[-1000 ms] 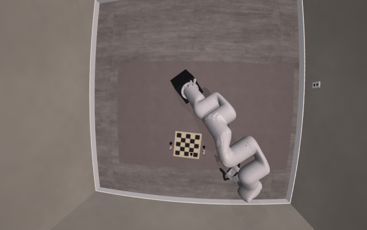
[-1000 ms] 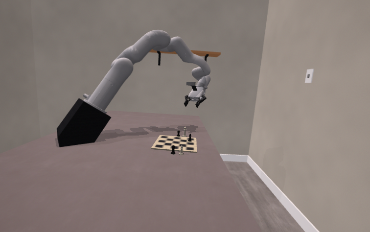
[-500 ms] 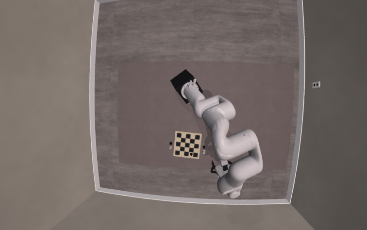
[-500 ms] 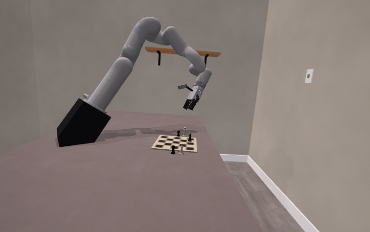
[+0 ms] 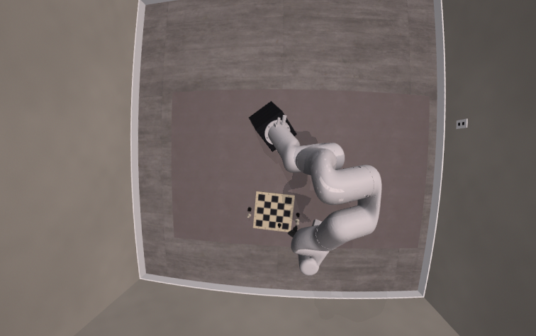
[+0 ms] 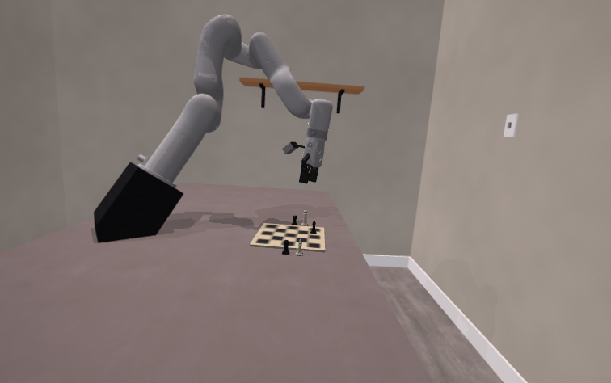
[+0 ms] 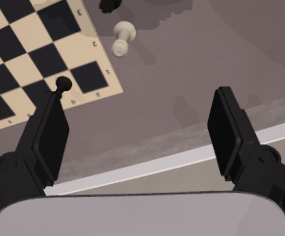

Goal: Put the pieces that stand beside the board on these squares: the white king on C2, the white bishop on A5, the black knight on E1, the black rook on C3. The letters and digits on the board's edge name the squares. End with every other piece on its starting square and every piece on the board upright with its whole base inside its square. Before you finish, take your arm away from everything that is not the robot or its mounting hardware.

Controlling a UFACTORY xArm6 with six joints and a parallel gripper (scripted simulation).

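The white king lies 2 cm to the right of my hand and 14 cm below it. Round my hand: chessboard: 2 cm behind, 17 cm to the right, 16 cm below; then black piece: 1 cm behind, 30 cm to the right, 15 cm below; then white bishop: 3 cm ahead, 30 cm to the right, 15 cm below.
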